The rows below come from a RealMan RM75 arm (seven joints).
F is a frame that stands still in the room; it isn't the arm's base.
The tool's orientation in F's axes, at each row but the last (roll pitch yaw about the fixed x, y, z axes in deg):
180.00, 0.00, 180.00
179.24, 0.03, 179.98
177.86, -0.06, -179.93
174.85, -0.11, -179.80
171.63, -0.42, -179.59
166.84, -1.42, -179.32
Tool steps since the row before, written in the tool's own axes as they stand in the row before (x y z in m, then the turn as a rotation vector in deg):
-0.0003, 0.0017, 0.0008, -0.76, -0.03, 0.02
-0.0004, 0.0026, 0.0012, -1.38, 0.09, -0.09
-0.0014, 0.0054, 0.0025, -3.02, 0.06, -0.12
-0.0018, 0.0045, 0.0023, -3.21, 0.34, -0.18
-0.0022, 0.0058, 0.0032, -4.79, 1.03, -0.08
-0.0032, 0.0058, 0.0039, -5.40, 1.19, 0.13
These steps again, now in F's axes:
0.0003, 0.0017, -0.0008, 0.76, -0.03, -0.02
0.0004, 0.0026, -0.0012, 1.38, 0.09, 0.09
0.0014, 0.0055, -0.0023, 3.02, 0.06, 0.12
0.0018, 0.0047, -0.0019, 3.21, 0.33, 0.20
0.0021, 0.0062, -0.0023, 4.78, 1.04, 0.19
0.0031, 0.0066, -0.0026, 5.39, 1.25, 0.01

